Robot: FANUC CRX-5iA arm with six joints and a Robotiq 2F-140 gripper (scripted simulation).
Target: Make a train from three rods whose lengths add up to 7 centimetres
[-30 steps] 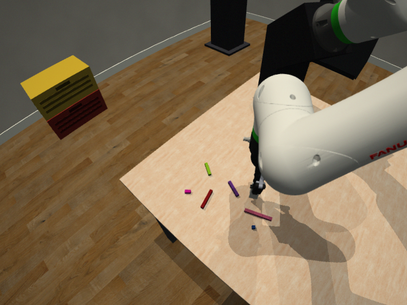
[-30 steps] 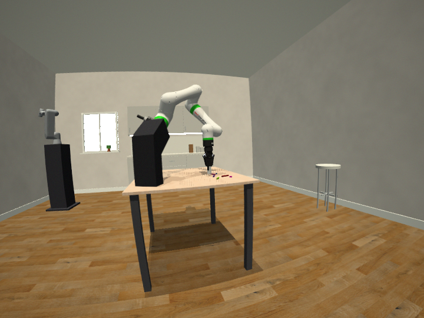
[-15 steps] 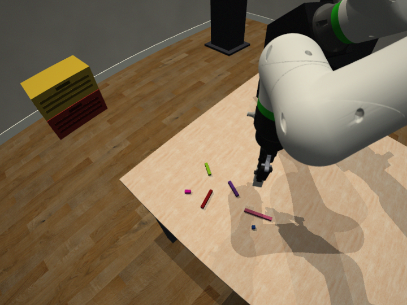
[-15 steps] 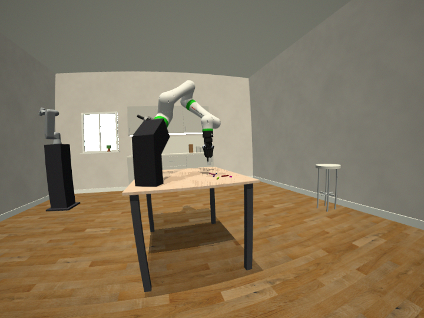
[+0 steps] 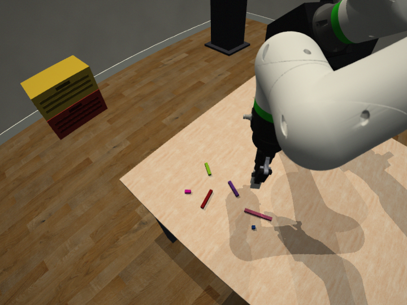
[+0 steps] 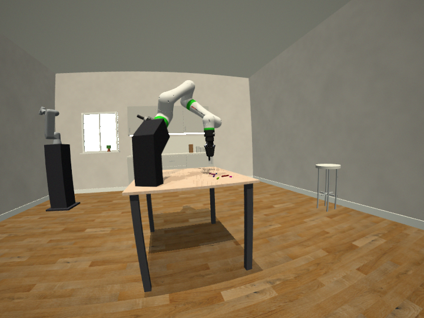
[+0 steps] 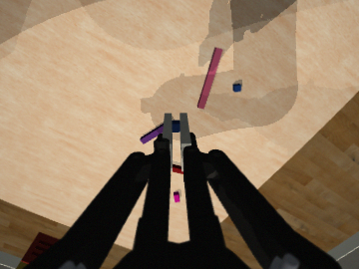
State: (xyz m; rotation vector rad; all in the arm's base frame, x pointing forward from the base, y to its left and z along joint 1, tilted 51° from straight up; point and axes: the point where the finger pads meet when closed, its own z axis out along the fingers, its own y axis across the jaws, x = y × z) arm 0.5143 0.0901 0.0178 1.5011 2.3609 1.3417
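My gripper is now 13 cm above the pink rod, 5 cm to the right of it and 2 cm short of it. Also, from my hand: red rod 13 cm below, 10 cm to the right, 10 cm ahead; blue cube 3 cm below; purple rod 13 cm below, 7 cm to the right, 1 cm ahead.
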